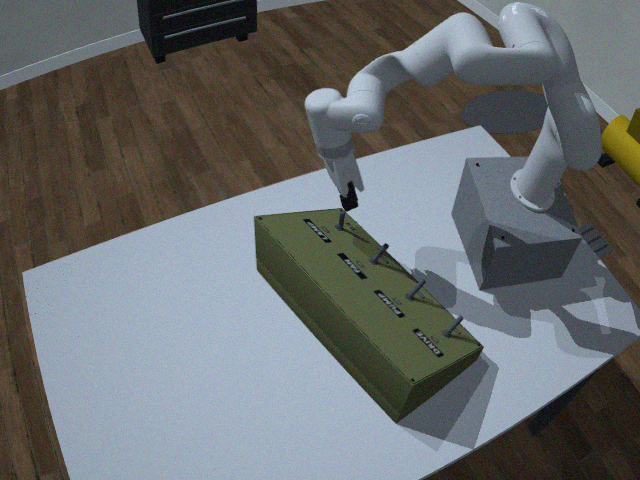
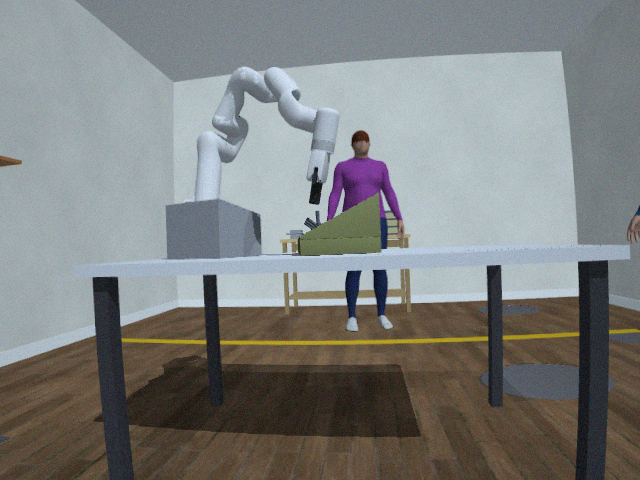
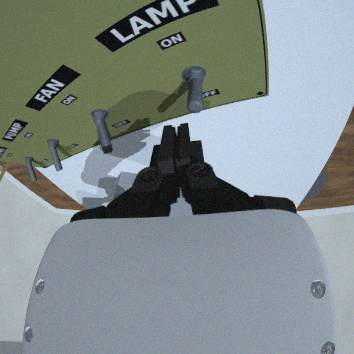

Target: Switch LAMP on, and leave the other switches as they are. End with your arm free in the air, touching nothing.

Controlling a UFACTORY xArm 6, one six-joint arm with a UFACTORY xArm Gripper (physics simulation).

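Pixels of known places: gripper, between the fingertips: (image 1: 350,207) (image 2: 314,204) (image 3: 178,142); arm's base, origin of its link: (image 1: 532,190) (image 2: 205,209).
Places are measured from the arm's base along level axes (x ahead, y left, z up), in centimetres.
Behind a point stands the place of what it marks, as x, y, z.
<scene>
The LAMP switch lever (image 1: 341,219) {43.3, -20.9, -6.1} (image 2: 317,217) {42.8, -21.8, -6.6} (image 3: 195,90) {43.4, -21.6, -5.8} stands near the far end of the sloped green panel (image 1: 330,289) {58.6, -3.4, -0.8} (image 2: 351,235) {52.9, -27.7, -13.0} (image 3: 45,30) {53.0, -14.8, -4.1}. It is nearly vertical, tilted to the ON side of the panel's normal. The FAN lever (image 1: 379,253) {41.3, -9.2, -7.1} (image 3: 102,131) {41.2, -9.9, -7.2}, PUMP lever (image 1: 416,289) {40.5, 2.8, -7.1} (image 3: 54,156) {40.3, 2.1, -7.0} and DRIVE lever (image 1: 453,326) {39.7, 14.7, -7.1} (image 3: 31,169) {39.2, 13.9, -7.3} lean the other way, to the OFF side at the low edge. My gripper (image 1: 349,208) {41.8, -20.0, -2.1} (image 2: 314,202) {41.8, -20.0, -2.1} (image 3: 178,142) {41.8, -20.0, -2.1} is shut and empty. It hangs above the LAMP lever, with a visible gap between them.
The panel stands on the white table (image 1: 155,335) {91.6, -23.0, -18.7} (image 2: 439,256) {71.5, -53.2, -19.4}. The arm's grey base block (image 1: 527,263) {10.0, 11.4, -10.0} (image 2: 206,229) {4.2, -13.9, -8.6} stands beside the panel's low edge. A person in a purple top (image 2: 361,178) stands in the background. A dark drawer cabinet (image 1: 199,31) stands on the floor.
</scene>
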